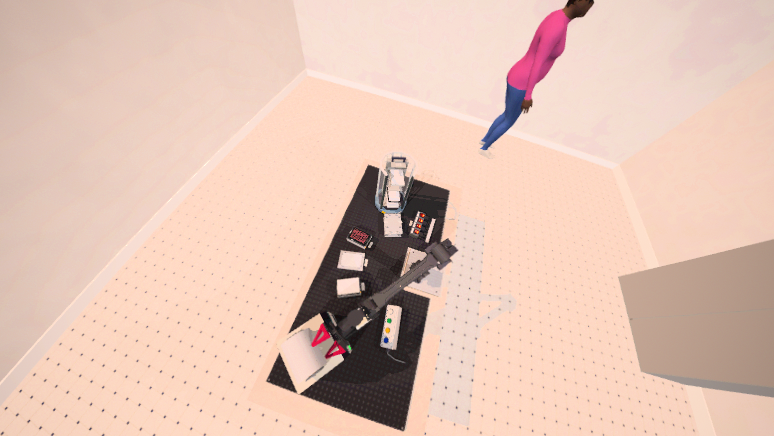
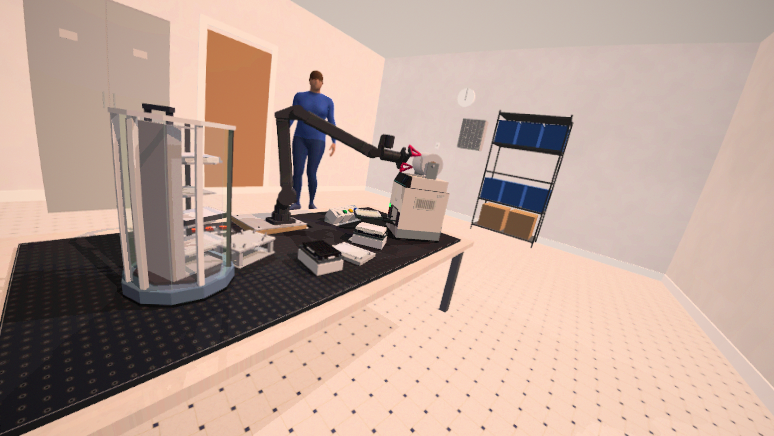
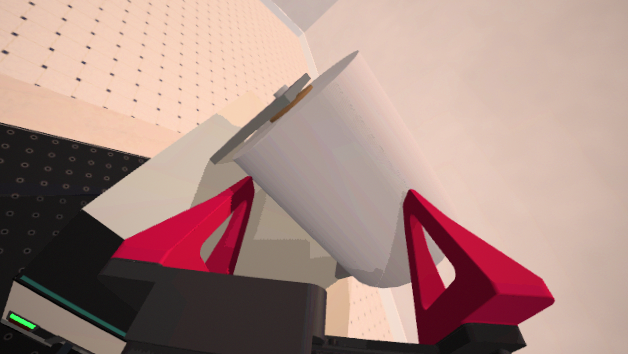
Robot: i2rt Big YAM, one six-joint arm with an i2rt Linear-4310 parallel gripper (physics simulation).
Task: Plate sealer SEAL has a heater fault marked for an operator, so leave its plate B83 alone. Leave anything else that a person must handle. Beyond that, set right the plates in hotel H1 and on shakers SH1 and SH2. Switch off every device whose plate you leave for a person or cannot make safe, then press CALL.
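Places are measured from the arm's base along level axes (x right, y back, z down), in millimetres.
Where they show: gripper, fingertip midpoint: (image 1: 318, 351) (image 2: 416, 161) (image 3: 328, 190); arm's base at its link origin: (image 2: 280, 221).
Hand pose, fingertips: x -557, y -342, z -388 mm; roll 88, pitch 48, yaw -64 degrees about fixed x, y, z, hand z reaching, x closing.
Each offset is from my fingertips to the top centre of the thing. "spot": to the spot under its first point.
My gripper (image 1: 326, 345) (image 2: 409, 157) (image 3: 328, 190) is open, high over the top of the beige plate sealer @(dx -16, dy -44, dz -52 mm) (image 1: 302, 355) (image 2: 419, 208) (image 3: 171, 185) at the table's end. Its red fingers stand on either side of the sealer's white film roll (image 2: 432, 163) (image 3: 324, 140) without gripping it. A green lamp @(dx +30, dy +103, dz +260 mm) (image 3: 21, 320) glows on the sealer's front. The sealer's plate is hidden. The glass-walled plate hotel @(dx +1034, dy +4, dz -43 mm) (image 1: 398, 158) (image 2: 156, 206) stands at the other end. Two white shaker units with plates @(dx +486, dy -89, dz +381 mm) (image 1: 351, 259) @(dx +317, dy -33, dz +322 mm) (image 1: 349, 285) (image 2: 354, 252) @(dx +317, dy -33, dz +335 mm) (image 2: 369, 234) lie between them.
A button box @(dx +199, dy +287, dz +320 mm) (image 1: 390, 325) (image 2: 340, 214) lies beside the arm. A black-topped device @(dx +649, dy -101, dz +335 mm) (image 1: 359, 236) (image 2: 319, 256), a white plate stand (image 1: 392, 225) (image 2: 249, 246) and a red-capped rack @(spot: dx +895, dy +255, dz +352 mm) (image 1: 417, 223) stand near the hotel. One person (image 1: 533, 59) and another (image 2: 311, 135) stand nearby. A shelf rack (image 2: 536, 118) stands by the wall.
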